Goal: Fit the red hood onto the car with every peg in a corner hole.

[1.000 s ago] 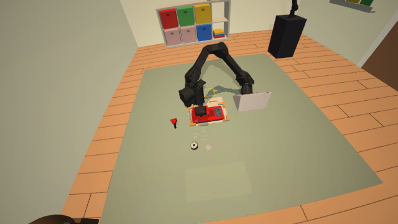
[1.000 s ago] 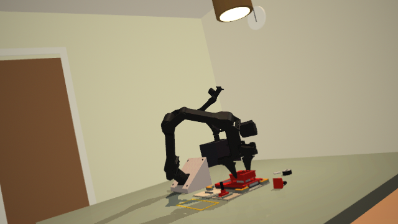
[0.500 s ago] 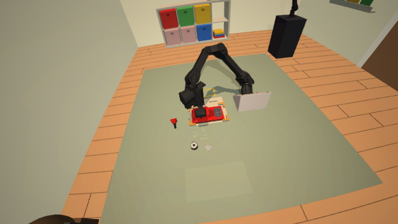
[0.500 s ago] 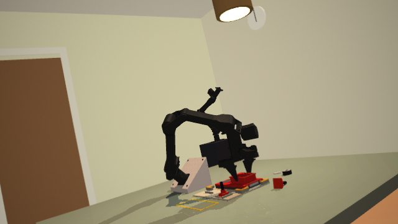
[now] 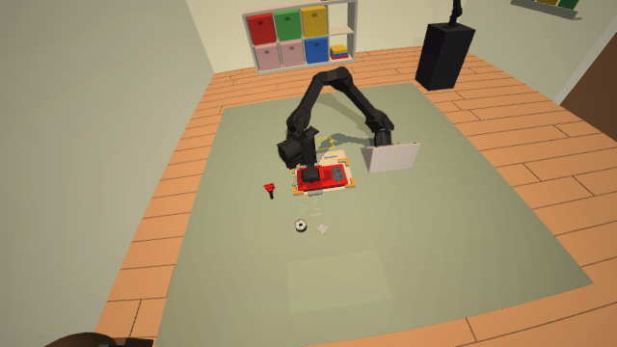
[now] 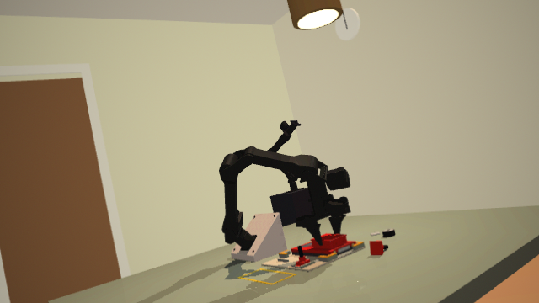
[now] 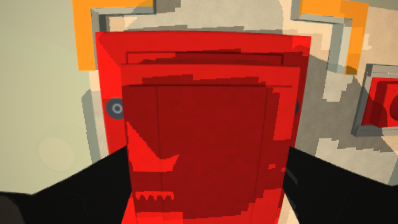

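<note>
My gripper tip is 10 mm below the red hood. Also, from my gripper tip: wheel 200 mm to the left, 60 mm ahead, 30 mm below.
</note>
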